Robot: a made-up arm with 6 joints.
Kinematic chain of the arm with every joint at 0, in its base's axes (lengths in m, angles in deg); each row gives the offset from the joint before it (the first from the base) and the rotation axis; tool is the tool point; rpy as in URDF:
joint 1: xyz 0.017 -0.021 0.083 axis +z
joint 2: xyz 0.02 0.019 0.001 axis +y
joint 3: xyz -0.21 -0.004 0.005 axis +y
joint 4: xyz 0.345 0.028 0.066 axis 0.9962 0 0.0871
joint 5: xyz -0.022 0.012 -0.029 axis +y
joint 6: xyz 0.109 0.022 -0.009 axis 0.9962 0 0.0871
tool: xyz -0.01 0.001 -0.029 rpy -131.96 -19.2 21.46
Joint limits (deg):
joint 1: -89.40..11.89
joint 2: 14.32..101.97
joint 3: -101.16..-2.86
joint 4: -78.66..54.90
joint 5: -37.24..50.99
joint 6: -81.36..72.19
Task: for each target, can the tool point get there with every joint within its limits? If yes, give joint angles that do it. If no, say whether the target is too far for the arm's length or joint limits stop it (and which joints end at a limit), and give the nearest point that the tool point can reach.
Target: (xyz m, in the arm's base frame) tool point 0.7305 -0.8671 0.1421
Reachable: no: too far | nearest point 0.3435 -0.4082 0.2268 | short by 0.606 m
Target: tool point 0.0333 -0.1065 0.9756
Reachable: no: too far | nearest point 0.0900 -0.0815 0.6447 | short by 0.337 m
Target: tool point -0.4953 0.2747 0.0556
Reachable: no: joint limits stop it (at a limit: joint 1, joint 2, joint 3, joint 5) | nearest point -0.0411 0.0883 -0.0560 | short by 0.503 m
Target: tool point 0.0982 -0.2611 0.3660
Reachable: yes | joints -77.90 35.13 -54.10 -63.87 -19.98 17.01
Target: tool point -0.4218 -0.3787 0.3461
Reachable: no: joint limits stop it (at a limit: joint 1, joint 4, joint 5) | nearest point -0.0582 -0.3749 0.3461 | short by 0.364 m
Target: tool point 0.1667 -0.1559 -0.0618
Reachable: yes | joints -59.20 62.54 -10.61 -36.61 -9.89 47.38
